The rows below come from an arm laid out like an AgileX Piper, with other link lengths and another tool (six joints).
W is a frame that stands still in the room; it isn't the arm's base.
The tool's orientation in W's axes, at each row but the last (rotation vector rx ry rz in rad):
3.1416 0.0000 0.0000
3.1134 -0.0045 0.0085
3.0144 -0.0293 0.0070
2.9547 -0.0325 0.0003
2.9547 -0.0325 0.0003
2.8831 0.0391 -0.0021
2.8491 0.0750 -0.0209
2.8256 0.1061 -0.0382
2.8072 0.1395 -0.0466
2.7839 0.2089 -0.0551
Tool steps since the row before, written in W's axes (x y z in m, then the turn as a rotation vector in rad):
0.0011 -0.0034 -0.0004 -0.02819 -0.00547 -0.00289
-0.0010 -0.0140 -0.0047 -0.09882 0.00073 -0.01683
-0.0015 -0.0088 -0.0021 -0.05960 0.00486 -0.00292
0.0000 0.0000 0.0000 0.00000 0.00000 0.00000
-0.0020 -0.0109 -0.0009 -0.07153 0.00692 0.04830
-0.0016 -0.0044 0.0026 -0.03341 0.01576 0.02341
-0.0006 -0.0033 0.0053 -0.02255 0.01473 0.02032
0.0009 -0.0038 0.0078 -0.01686 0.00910 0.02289
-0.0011 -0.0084 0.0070 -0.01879 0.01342 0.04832
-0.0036 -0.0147 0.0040 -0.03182 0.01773 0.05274
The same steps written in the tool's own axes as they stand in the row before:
0.0011 0.0034 0.0004 -0.02819 0.00547 0.00289
-0.0010 0.0139 0.0051 -0.09891 -0.00091 0.01627
-0.0013 0.0085 0.0032 -0.05970 -0.00402 0.00208
0.0000 0.0000 0.0000 0.00000 0.00000 0.00000
-0.0018 0.0106 0.0029 -0.07156 0.00373 -0.04861
-0.0017 0.0049 -0.0014 -0.03310 -0.01015 -0.02673
-0.0009 0.0046 -0.0041 -0.02223 -0.00947 -0.02354
0.0003 0.0061 -0.0063 -0.01705 -0.00290 -0.02433
-0.0022 0.0101 -0.0039 -0.01980 0.00104 -0.04975
-0.0058 0.0145 0.0013 -0.03237 -0.00344 -0.05522

